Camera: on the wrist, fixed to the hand. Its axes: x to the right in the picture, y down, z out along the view.
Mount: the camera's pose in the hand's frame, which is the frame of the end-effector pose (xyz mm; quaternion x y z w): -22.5 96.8 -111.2 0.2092 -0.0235 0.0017 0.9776
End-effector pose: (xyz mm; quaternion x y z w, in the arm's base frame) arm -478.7 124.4 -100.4 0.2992 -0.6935 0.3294 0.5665
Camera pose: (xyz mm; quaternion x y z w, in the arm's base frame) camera -485.5 272.3 -118.2 0.4176 -0.6229 0.4611 0.4744
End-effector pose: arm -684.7 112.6 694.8 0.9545 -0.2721 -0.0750 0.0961
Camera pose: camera -730.8 59.8 826.4 -0.9510 0.2856 0.0387 0.1120
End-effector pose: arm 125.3 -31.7 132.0 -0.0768 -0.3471 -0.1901 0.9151
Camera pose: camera 216.1 33.3 33.1 0.1113 -0.4005 -0.1099 0.9029
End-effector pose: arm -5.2 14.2 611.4 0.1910 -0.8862 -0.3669 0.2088
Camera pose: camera 52.5 25.5 748.5 0.2203 -0.9483 -0.1774 0.1440
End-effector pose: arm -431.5 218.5 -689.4 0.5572 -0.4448 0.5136 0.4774
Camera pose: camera -545.1 314.2 -702.7 0.6559 -0.3396 0.5829 0.3388
